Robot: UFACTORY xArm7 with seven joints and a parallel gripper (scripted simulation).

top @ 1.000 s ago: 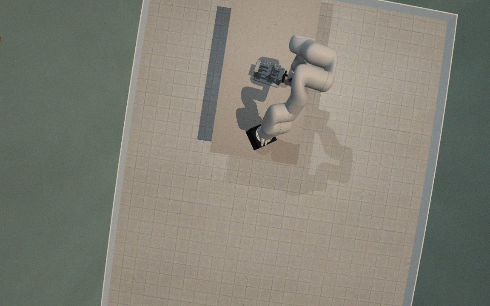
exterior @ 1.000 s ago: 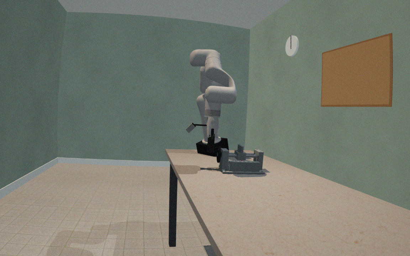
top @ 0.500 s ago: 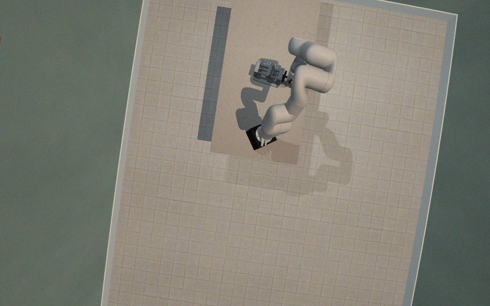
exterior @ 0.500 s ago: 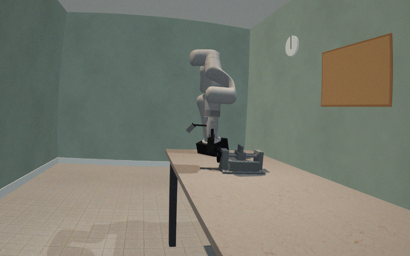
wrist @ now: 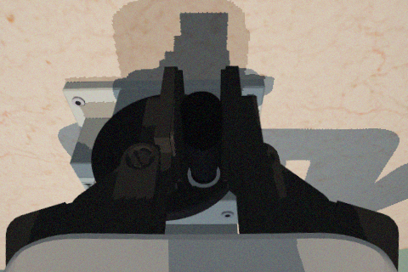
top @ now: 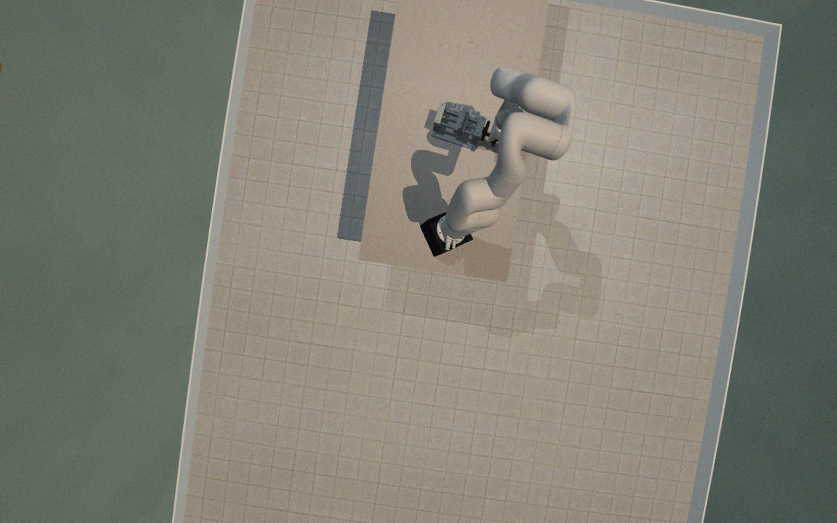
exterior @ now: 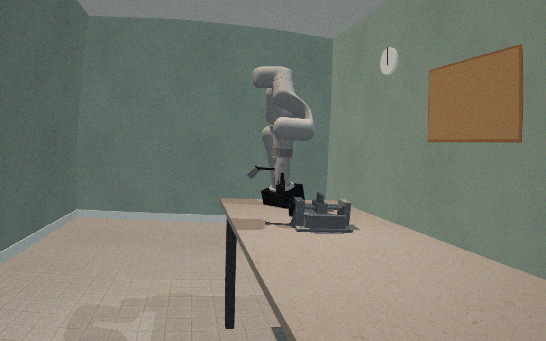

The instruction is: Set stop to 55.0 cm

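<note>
Right now the stop block is 14 cm to the left of my hand, 5 cm ahead of it and 1 cm below it. Round my hand: crank handle (1 cm to the left); then black handwheel (2 cm to the left, 1 cm below, 1 cm ahead).
</note>
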